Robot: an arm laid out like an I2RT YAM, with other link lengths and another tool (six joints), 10 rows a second.
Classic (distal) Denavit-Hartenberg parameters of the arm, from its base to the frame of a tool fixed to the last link. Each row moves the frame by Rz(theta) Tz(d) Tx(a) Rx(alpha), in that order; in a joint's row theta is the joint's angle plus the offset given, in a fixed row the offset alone. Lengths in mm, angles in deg.
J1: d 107.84  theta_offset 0  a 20.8  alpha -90
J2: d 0  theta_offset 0  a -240.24  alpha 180
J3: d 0  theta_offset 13.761  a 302.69  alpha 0
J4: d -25.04  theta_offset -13.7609  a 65.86  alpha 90
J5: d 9.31  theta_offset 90  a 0  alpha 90
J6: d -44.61  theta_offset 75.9  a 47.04  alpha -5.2
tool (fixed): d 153.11  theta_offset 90  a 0  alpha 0
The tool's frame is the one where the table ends.
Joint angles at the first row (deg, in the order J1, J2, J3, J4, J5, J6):
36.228, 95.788, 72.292, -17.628, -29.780, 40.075
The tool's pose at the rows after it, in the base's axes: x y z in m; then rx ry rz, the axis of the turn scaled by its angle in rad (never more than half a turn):
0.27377 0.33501 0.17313 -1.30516 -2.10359 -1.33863
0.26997 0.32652 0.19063 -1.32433 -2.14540 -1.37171
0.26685 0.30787 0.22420 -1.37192 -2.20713 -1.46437
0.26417 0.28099 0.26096 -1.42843 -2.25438 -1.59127
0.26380 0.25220 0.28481 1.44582 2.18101 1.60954
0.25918 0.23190 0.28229 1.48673 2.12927 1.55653
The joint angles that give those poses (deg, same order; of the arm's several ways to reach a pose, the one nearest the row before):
36.402, 94.826, 72.269, -18.042, -29.737, 39.900
36.381, 91.264, 72.293, -20.841, -27.047, 38.654
35.703, 84.817, 72.511, -24.687, -22.065, 36.840
33.911, 77.538, 72.511, -27.878, -17.540, 34.851
31.180, 71.876, 72.138, -30.457, -14.195, 33.299
29.277, 68.051, 69.427, -32.358, -12.230, 32.884

